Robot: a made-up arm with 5 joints.
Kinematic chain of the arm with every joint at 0, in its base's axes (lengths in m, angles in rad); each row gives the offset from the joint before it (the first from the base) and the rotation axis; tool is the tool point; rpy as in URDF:
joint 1: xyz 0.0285 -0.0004 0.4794 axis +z
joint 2: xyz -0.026 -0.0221 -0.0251 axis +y
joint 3: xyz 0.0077 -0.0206 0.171 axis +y
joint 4: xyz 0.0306 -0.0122 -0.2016 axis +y
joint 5: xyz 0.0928 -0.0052 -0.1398 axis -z
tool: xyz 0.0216 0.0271 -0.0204 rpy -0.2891 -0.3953 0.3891
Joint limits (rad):
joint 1: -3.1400..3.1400
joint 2: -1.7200..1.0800
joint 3: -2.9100..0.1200
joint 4: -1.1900..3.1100
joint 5: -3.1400..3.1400
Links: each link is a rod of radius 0.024 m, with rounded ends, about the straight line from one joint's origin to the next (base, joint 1, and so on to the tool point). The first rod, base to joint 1, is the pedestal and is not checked.
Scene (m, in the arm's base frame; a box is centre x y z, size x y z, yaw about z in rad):
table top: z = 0
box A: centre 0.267 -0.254 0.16 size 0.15 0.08 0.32 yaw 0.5
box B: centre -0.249 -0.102 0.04 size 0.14 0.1 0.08 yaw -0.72
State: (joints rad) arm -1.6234 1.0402 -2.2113 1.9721 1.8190
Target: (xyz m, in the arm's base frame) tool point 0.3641 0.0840 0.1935
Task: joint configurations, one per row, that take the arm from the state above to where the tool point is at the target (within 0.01 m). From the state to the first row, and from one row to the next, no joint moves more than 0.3 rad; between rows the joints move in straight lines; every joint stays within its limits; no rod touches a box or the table.
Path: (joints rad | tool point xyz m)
1: -1.4053 0.9430 -1.9449 1.8900 1.7366 | -0.0147 -0.2632 0.2746
2: -1.1873 0.8457 -1.6786 1.8079 1.6541 | 0.0295 -0.2270 0.2614
3: -0.9692 0.7485 -1.4122 1.7258 1.5717 | 0.0533 -0.1809 0.2517
4: -0.7511 0.6513 -1.1459 1.6437 1.4893 | 0.0547 -0.1335 0.2462
5: -0.5331 0.5541 -0.8795 1.5616 1.4069 | 0.0351 -0.0937 0.2456
6: -0.2823 0.6855 -1.0909 1.4167 1.4045 | 0.1275 -0.1092 0.2192
7: -0.0316 0.8170 -1.3023 1.2719 1.4021 | 0.2246 -0.0835 0.2014
8: 0.2191 0.9485 -1.5138 1.1271 1.3997 | 0.3089 -0.0166 0.1927
9: 0.4699 1.0800 -1.7252 0.9822 1.3973 | 0.3641 0.0840 0.1935

